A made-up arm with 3 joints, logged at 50 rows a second.
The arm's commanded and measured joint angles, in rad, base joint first. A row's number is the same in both.
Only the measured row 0 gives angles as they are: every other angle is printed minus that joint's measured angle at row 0.
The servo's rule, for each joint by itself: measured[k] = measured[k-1] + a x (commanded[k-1-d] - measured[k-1]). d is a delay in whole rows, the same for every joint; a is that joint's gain. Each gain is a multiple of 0.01, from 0.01 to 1. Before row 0 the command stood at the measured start. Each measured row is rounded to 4 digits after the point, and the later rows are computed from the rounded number. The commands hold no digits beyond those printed.
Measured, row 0:
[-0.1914, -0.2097, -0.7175]
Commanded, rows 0 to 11:
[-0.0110, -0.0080, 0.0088]
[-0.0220, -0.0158, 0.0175]
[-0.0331, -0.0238, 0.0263]
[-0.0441, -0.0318, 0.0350]
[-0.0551, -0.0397, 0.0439]
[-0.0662, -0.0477, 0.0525]
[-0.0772, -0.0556, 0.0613]
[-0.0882, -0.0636, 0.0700]
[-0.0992, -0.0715, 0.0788]
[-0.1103, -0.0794, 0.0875]
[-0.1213, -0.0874, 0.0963]
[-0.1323, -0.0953, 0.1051]
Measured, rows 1 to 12:
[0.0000, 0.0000, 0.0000]
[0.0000, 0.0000, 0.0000]
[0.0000, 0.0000, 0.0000]
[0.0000, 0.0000, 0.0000]
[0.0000, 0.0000, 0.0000]
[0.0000, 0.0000, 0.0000]
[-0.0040, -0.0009, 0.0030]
[-0.0105, -0.0025, 0.0079]
[-0.0186, -0.0048, 0.0142]
[-0.0278, -0.0078, 0.0213]
[-0.0376, -0.0113, 0.0290]
[-0.0479, -0.0153, 0.0370]
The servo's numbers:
d 6
a 0.36 0.11 0.34

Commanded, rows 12 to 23:
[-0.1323, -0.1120, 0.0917]
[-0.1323, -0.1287, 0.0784]
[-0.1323, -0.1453, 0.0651]
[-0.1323, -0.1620, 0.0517]
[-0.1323, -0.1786, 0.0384]
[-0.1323, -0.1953, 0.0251]
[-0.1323, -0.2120, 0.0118]
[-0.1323, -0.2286, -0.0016]
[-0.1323, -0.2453, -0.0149]
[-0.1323, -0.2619, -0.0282]
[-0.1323, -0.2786, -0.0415]
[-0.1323, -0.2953, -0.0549]
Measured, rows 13 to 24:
[-0.0584, -0.0197, 0.0453]
[-0.0691, -0.0245, 0.0537]
[-0.0799, -0.0297, 0.0622]
[-0.0908, -0.0352, 0.0708]
[-0.1018, -0.0409, 0.0795]
[-0.1128, -0.0469, 0.0882]
[-0.1198, -0.0541, 0.0894]
[-0.1243, -0.0623, 0.0857]
[-0.1272, -0.0714, 0.0787]
[-0.1290, -0.0814, 0.0695]
[-0.1302, -0.0921, 0.0589]
[-0.1310, -0.1035, 0.0474]

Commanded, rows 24 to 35:
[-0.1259, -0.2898, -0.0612]
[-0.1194, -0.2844, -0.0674]
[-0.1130, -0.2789, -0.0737]
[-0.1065, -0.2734, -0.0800]
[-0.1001, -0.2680, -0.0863]
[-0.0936, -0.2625, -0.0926]
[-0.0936, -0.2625, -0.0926]
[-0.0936, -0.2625, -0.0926]
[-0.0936, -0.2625, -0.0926]
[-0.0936, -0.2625, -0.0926]
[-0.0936, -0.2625, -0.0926]
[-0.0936, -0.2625, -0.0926]
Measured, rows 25 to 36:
[-0.1315, -0.1154, 0.0353]
[-0.1318, -0.1279, 0.0228]
[-0.1320, -0.1408, 0.0100]
[-0.1321, -0.1541, -0.0030]
[-0.1322, -0.1678, -0.0161]
[-0.1322, -0.1818, -0.0293]
[-0.1299, -0.1937, -0.0401]
[-0.1261, -0.2037, -0.0494]
[-0.1214, -0.2120, -0.0577]
[-0.1160, -0.2188, -0.0653]
[-0.1103, -0.2242, -0.0724]
[-0.1043, -0.2284, -0.0793]

